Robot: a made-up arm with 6 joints. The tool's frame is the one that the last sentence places. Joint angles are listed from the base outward.
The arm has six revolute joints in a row. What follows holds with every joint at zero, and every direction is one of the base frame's. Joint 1 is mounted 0.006 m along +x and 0.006 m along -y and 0.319 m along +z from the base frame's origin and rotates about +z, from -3.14 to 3.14 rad. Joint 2 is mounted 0.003 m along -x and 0.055 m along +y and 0.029 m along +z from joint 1 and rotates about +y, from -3.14 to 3.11 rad. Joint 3 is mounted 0.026 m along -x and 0.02 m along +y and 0.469 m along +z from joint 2 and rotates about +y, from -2.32 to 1.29 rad. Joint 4 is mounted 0.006 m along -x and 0.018 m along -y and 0.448 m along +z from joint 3 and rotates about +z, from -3.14 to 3.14 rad. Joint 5 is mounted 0.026 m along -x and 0.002 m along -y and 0.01 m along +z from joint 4 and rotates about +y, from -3.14 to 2.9 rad. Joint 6 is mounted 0.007 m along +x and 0.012 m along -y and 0.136 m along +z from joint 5 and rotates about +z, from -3.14 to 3.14 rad. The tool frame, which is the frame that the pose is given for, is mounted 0.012 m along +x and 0.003 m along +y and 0.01 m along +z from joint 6; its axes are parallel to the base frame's.
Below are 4 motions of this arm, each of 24 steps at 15 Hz.
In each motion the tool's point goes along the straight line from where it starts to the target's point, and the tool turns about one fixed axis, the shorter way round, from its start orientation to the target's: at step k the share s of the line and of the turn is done. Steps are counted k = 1, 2, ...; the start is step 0. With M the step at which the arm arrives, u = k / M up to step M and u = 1 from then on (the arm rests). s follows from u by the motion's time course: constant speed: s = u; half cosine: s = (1 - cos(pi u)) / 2; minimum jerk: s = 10 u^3 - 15 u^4 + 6 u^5.
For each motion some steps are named. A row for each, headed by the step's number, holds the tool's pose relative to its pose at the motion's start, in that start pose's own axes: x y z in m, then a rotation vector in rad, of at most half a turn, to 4 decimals.
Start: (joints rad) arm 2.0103 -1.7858 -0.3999 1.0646 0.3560 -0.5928
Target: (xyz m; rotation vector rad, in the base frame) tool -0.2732 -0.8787 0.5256 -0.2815 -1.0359 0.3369
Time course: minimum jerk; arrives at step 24
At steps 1, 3, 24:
1: 0.0005 0.0003 -0.0002 -0.0010 0.0009 0.0000
3: 0.0110 0.0067 -0.0053 -0.0229 0.0205 0.0003
24: 0.6855 0.4169 -0.3286 -1.4240 1.2794 0.0210

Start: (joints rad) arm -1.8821 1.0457 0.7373 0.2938 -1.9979 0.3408
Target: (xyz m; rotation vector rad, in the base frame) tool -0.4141 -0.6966 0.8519 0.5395 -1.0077 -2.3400
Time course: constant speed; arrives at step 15
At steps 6, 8, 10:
6: -0.0121 -0.0532 0.0892 0.2207 -0.0280 -0.3694
8: -0.0161 -0.0710 0.1189 0.2942 -0.0373 -0.4925
10: -0.0201 -0.0887 0.1487 0.3678 -0.0466 -0.6156

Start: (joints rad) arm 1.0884 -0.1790 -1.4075 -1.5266 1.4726 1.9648
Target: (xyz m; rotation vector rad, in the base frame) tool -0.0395 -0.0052 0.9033 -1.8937 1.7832 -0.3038
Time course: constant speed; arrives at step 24
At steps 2, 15, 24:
2: -0.0095 -0.0460 -0.0128 -0.0439 -0.1036 0.0670
15: -0.0715 -0.3449 -0.0959 -0.3290 -0.7768 0.5024
24: -0.1144 -0.5519 -0.1534 -0.5263 -1.2429 0.8039

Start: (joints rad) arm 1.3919 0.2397 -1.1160 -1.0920 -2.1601 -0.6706
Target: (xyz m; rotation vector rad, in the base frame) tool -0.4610 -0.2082 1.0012 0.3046 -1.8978 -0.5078
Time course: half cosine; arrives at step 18
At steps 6, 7, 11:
6: 0.0060 0.0419 0.0411 -0.0746 0.0845 0.2824
7: 0.0079 0.0552 0.0540 -0.0982 0.1113 0.3717
11: 0.0162 0.1126 0.1102 -0.2003 0.2269 0.7580

